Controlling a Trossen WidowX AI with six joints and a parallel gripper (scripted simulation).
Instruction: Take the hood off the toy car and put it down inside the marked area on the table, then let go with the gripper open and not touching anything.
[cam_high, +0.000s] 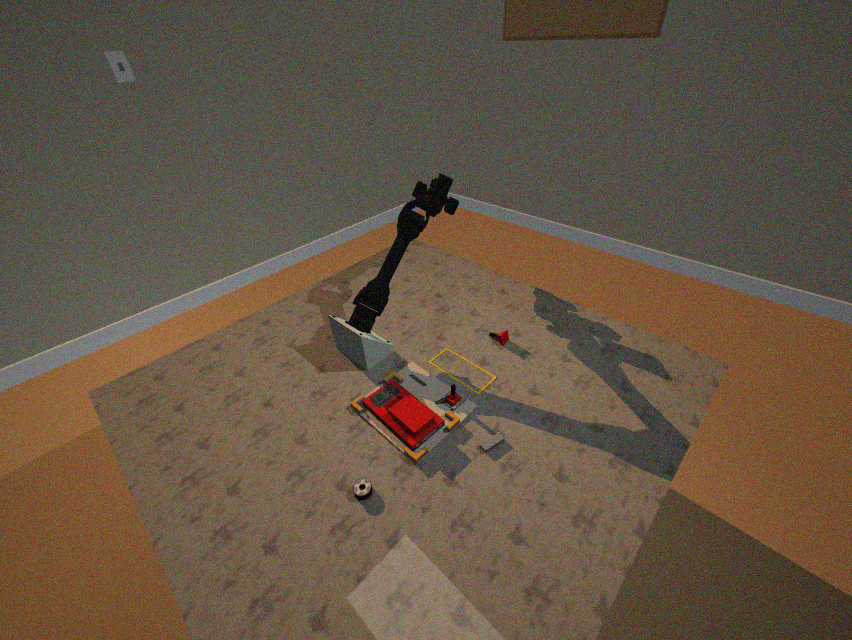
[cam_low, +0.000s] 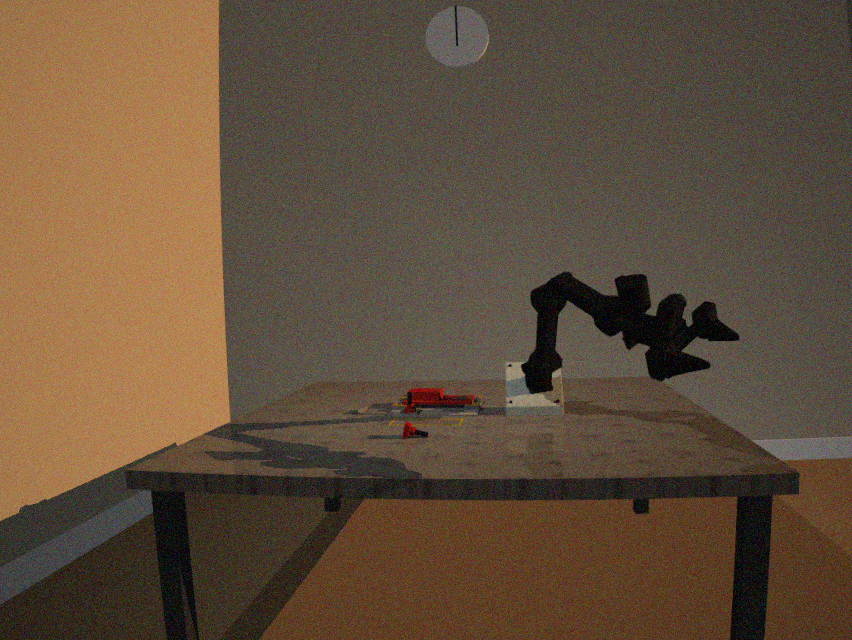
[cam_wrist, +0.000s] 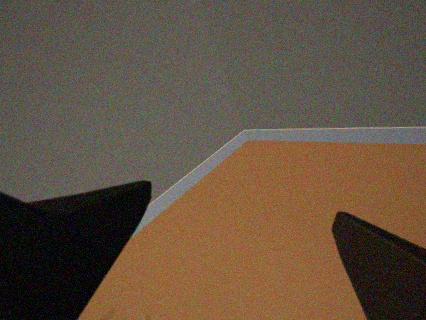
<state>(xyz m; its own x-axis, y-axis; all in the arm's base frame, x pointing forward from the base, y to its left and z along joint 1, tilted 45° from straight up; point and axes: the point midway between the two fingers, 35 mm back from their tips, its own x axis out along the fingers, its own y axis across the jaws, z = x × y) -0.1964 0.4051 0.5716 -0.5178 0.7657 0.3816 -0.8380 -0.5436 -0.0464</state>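
The hood is 51 cm ahead of my gripper tip, 86 cm to the right of it and 19 cm below it. Also, from my gripper tip: wheel 53 cm ahead, 106 cm to the right, 22 cm below.
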